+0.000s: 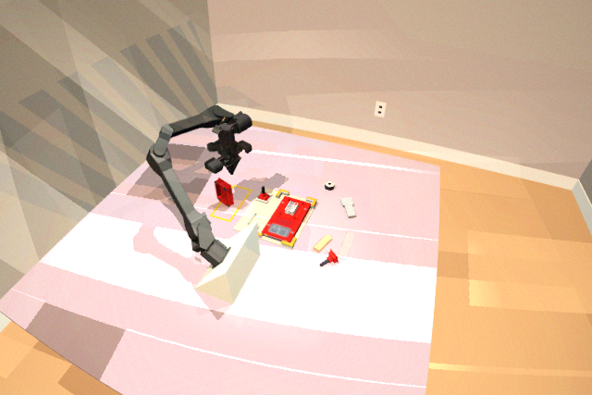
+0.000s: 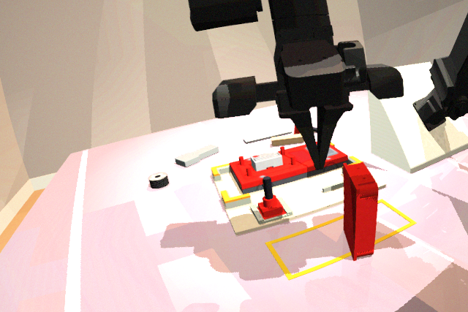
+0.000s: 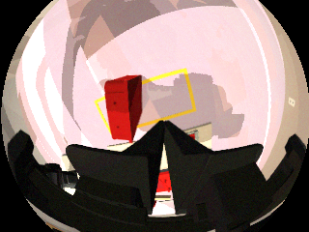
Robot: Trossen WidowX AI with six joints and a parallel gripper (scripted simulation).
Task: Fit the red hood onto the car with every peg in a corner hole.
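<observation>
My gripper tip is 6 cm above the red hood, 4 cm past it and 2 cm to the right of it. Also, from my gripper tip: engine block (24 cm to the right, 8 cm below, 3 cm behind); black wheel (35 cm to the right, 16 cm ahead, 10 cm below); wooden strip (38 cm to the right, 15 cm behind, 10 cm below).
</observation>
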